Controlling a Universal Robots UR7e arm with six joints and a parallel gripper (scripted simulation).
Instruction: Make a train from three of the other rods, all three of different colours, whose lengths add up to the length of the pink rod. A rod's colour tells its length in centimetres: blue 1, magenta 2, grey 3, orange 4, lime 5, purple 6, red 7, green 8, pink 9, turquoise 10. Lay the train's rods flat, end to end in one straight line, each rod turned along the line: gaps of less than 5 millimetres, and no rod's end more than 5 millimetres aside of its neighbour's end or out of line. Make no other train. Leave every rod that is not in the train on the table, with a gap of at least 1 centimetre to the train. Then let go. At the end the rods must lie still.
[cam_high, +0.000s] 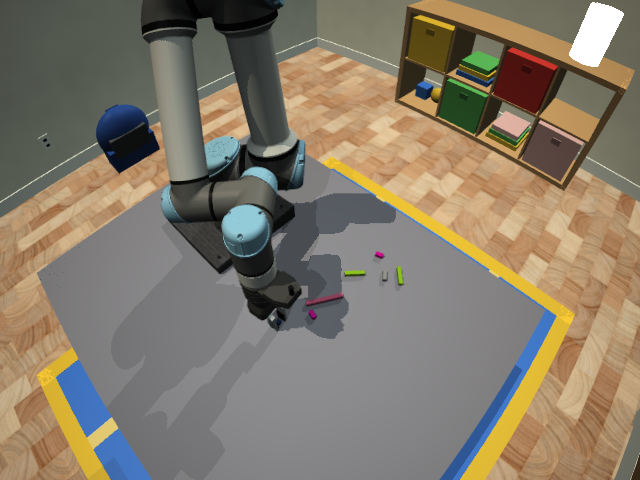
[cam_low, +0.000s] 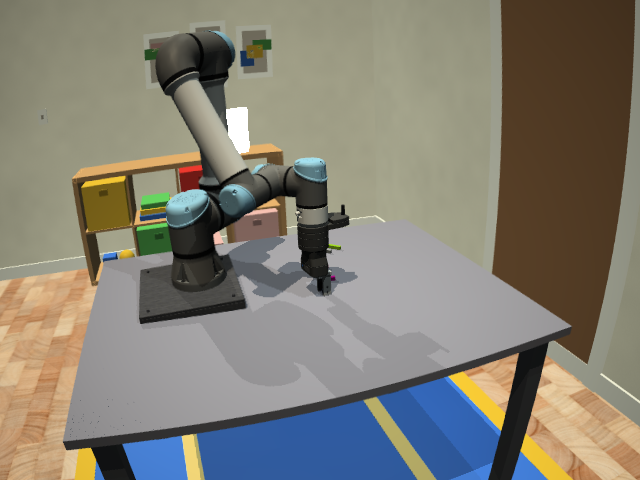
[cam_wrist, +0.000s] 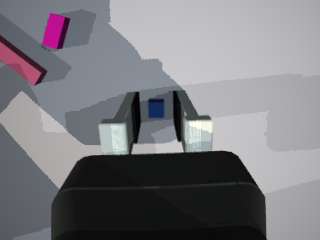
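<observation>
Right now the blue rod is 10 mm below my hand. The rest, counted from my hand: lime rod: 160 mm ahead, 280 mm to the left, 10 mm below; then pink rod: 50 mm ahead, 110 mm to the left, 10 mm below; then grey rod: 130 mm ahead, 260 mm to the left, 10 mm below.
</observation>
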